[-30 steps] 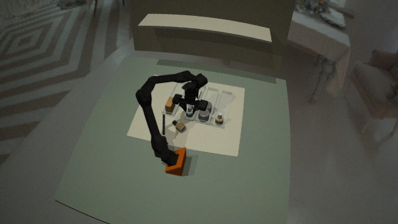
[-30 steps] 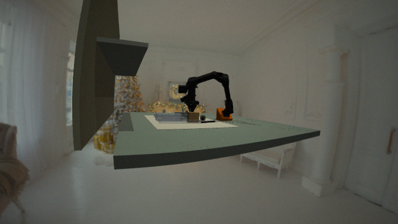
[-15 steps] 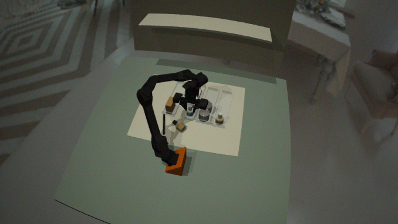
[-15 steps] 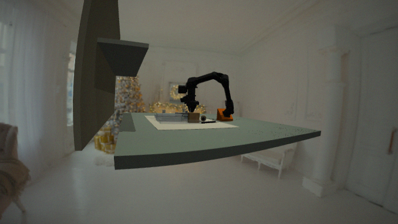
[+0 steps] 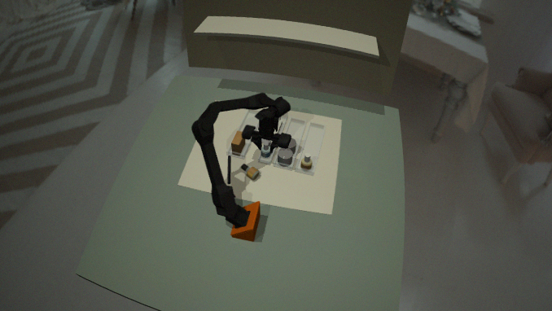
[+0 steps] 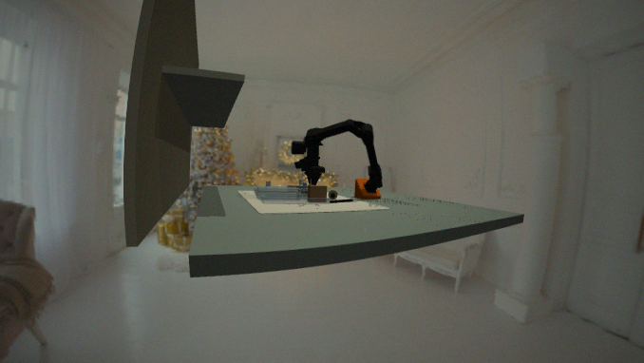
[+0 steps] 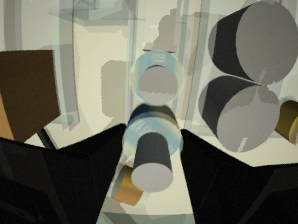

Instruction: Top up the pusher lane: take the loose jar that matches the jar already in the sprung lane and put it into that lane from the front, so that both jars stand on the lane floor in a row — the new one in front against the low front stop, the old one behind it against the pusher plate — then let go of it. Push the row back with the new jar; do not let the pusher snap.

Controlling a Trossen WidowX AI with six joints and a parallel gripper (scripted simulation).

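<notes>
The sprung lane is 15 cm ahead of my gripper tip, 2 cm to the left of it and 4 cm below it. Round my gripper tip: thin black rod 10 cm behind, 13 cm to the left, 5 cm below.
</notes>
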